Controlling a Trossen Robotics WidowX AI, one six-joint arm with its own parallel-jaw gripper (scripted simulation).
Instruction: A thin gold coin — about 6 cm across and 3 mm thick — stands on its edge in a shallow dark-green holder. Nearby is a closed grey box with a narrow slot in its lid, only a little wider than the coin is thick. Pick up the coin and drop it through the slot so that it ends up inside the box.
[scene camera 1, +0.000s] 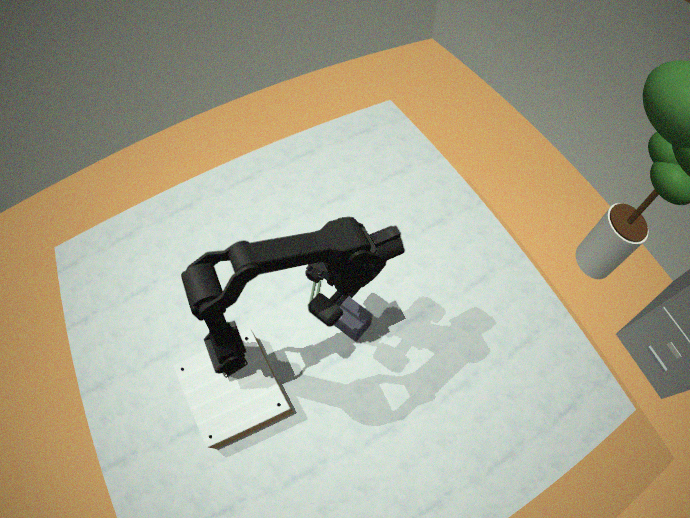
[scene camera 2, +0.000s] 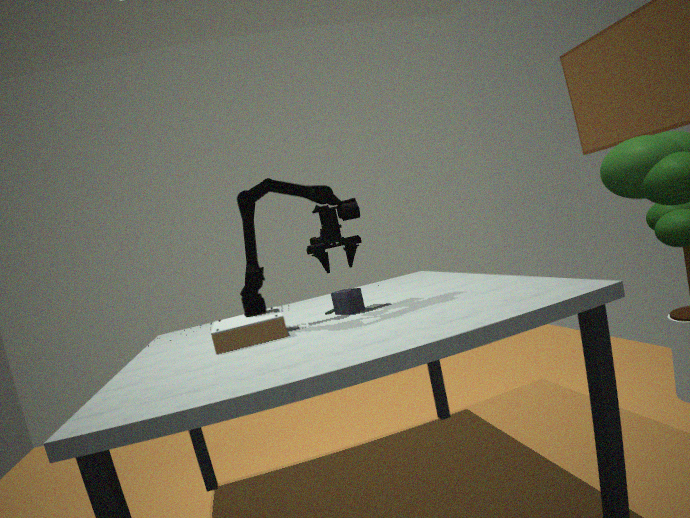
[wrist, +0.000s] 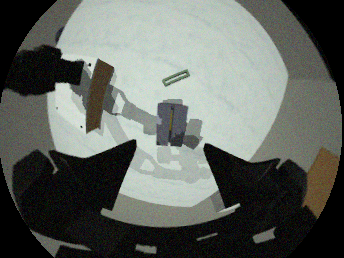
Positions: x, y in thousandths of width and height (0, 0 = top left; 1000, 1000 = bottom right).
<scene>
my gripper: scene camera 1 505, 580; scene camera 2 492, 522; wrist 499, 564
</scene>
